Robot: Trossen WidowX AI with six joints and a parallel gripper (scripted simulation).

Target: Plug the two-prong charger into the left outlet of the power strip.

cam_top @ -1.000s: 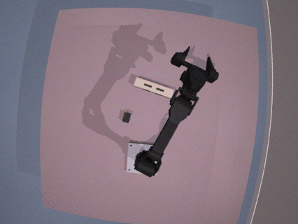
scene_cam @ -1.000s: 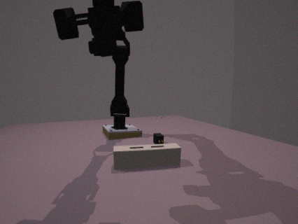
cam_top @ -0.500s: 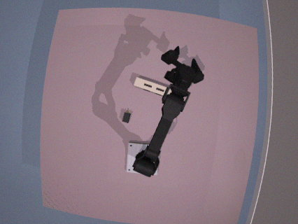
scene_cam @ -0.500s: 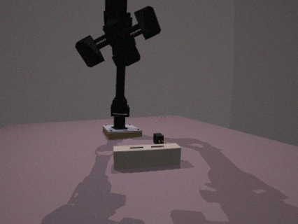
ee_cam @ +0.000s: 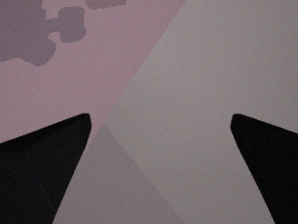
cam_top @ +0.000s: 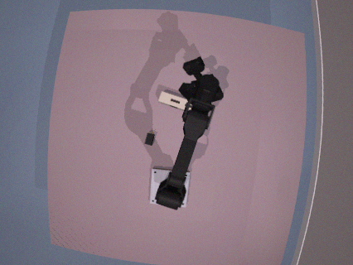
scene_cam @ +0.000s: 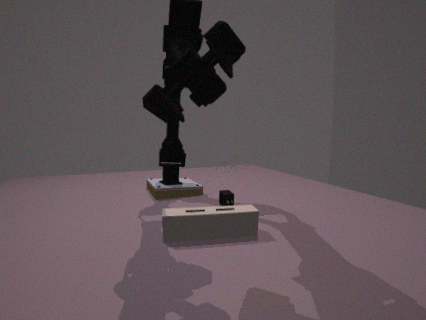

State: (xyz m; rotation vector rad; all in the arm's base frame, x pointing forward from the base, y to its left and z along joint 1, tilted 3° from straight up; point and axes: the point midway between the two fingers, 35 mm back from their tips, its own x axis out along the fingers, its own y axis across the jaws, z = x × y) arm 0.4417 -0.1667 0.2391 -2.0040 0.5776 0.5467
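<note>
The charger is 250 mm below my gripper tip, 240 mm to the left of it and 230 mm behind it.
</note>
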